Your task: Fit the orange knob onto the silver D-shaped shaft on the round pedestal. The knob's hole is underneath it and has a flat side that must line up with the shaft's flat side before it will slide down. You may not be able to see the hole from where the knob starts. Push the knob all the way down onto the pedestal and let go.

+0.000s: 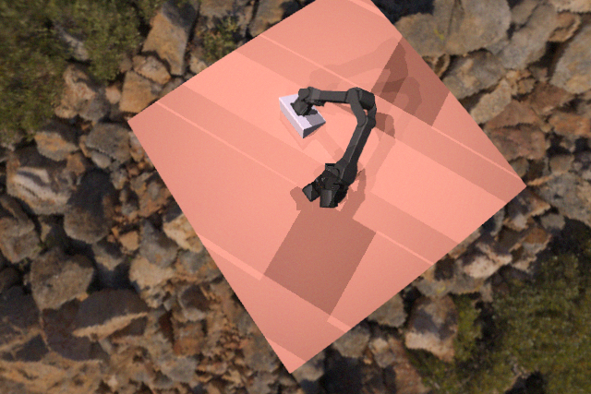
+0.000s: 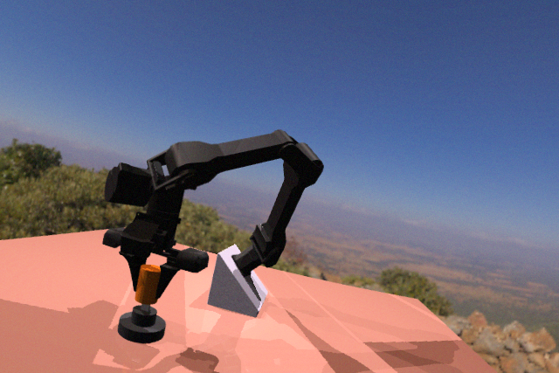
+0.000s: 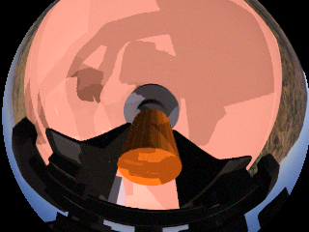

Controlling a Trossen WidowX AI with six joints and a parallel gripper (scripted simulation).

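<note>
The round black pedestal lies 40 mm below my gripper tip. Also, from my gripper tip: orange knob: 30 mm above.
</note>
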